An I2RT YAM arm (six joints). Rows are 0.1 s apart.
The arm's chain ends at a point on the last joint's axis. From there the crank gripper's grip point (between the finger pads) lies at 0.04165 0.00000 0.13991 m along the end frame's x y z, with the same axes.
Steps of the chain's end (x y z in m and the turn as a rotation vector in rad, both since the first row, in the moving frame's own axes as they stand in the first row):
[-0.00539, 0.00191, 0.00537, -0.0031, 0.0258, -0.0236]
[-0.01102, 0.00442, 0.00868, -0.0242, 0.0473, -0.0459]
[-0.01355, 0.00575, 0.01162, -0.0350, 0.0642, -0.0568]
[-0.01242, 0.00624, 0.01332, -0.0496, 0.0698, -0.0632]
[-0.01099, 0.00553, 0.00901, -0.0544, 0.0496, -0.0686]
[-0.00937, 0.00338, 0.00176, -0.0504, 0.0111, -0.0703]
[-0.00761, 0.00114, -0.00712, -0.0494, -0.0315, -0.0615]
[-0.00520, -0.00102, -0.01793, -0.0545, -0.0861, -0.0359]
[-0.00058, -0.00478, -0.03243, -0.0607, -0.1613, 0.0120]
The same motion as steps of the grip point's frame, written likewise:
[-0.00180, 0.00132, 0.00425, -0.0031, 0.0258, -0.0236]
[-0.00442, 0.00572, 0.00654, -0.0242, 0.0473, -0.0459]
[-0.00459, 0.00798, 0.00862, -0.0350, 0.0642, -0.0568]
[-0.00264, 0.01016, 0.00997, -0.0496, 0.0698, -0.0632]
[-0.00395, 0.00998, 0.00665, -0.0544, 0.0496, -0.0686]
[-0.00768, 0.00743, 0.00119, -0.0504, 0.0111, -0.0703]
[-0.01190, 0.00565, -0.00599, -0.0494, -0.0315, -0.0615]
[-0.01727, 0.00541, -0.01504, -0.0545, -0.0861, -0.0359]
[-0.02363, 0.00424, -0.02783, -0.0607, -0.1613, 0.0120]

